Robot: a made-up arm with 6 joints.
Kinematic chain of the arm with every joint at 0, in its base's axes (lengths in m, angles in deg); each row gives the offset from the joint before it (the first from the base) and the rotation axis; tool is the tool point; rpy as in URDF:
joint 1: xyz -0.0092 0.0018 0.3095 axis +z
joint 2: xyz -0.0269 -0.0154 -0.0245 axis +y
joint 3: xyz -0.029 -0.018 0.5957 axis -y
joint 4: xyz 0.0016 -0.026 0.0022 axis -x
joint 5: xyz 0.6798 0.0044 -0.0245 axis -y
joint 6: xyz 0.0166 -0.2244 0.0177 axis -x
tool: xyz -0.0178 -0.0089 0.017 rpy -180 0 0
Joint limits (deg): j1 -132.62..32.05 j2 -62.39..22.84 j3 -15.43..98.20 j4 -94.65..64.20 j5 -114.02..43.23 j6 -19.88..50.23
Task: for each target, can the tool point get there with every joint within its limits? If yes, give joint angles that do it. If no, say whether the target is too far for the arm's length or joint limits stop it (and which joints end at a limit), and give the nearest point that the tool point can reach.
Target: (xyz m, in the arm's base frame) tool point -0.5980 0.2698 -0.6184
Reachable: no: joint limits stop it (at a limit: joint 1, joint 2, joint 3, joint 5, joint 6) | nearest point -0.5388 -0.3324 0.2402 | short by 1.050 m
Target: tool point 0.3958 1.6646 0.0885
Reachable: no: too far | nearest point 0.3013 1.2767 0.5694 | short by 0.625 m
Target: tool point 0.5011 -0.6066 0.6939
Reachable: yes | joints -34.91 10.73 9.55 -46.44 -68.07 14.82
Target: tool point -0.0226 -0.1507 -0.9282
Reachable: no: joint limits stop it (at a limit: joint 2, joint 3, joint 5, joint 6) | nearest point -0.0610 -0.5878 0.2214 | short by 1.231 m
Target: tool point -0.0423 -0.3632 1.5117
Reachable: yes | joints -56.76 7.95 88.44 -44.40 22.20 1.84
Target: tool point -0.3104 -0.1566 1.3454
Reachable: yes | joints -27.52 -41.06 26.34 0.18 5.80 26.95
